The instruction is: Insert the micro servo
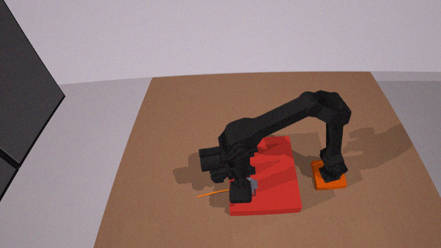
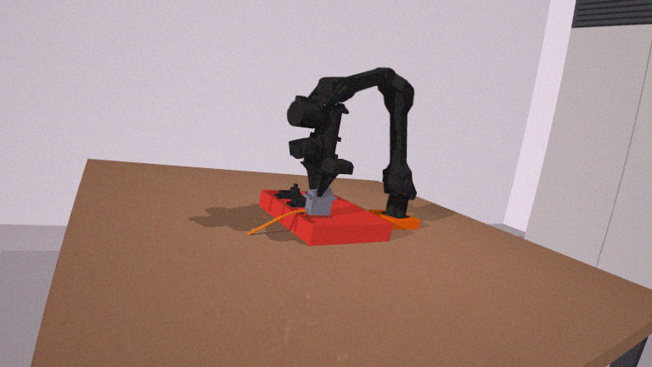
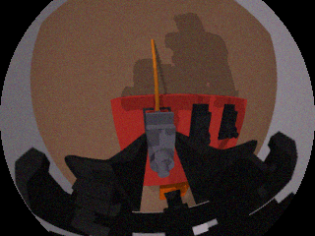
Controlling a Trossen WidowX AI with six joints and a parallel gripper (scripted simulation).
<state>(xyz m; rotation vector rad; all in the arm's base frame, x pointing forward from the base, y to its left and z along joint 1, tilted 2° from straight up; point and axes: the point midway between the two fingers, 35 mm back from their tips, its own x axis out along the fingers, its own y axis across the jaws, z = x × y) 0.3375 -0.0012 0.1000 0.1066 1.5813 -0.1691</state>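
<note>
Now: gripper tip 130 mm past the red deck, 70 mm above it and 50 mm to the left of it.
</note>
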